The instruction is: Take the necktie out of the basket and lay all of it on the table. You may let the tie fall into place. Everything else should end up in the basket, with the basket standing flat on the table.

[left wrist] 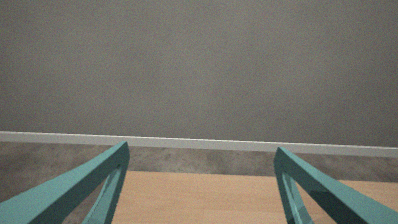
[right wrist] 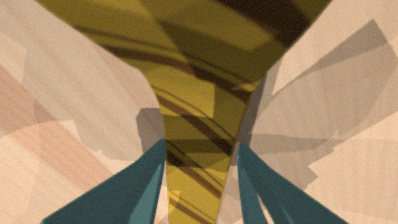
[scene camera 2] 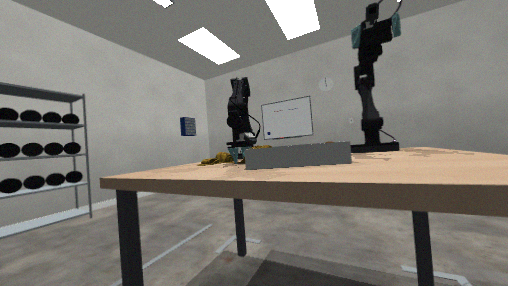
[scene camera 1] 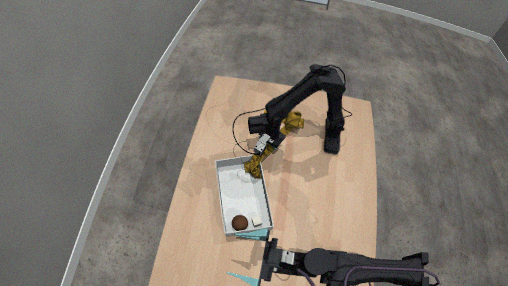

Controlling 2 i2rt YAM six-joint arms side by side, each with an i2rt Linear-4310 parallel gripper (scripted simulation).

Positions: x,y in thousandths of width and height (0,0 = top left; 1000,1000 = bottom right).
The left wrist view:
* my left gripper: 509,676
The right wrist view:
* my right gripper: 506,663
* mustard necktie: 511,310
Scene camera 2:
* my left gripper: 745,72
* grey-white basket: 623,540
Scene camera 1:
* grey-white basket: 473,677
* mustard necktie: 497,582
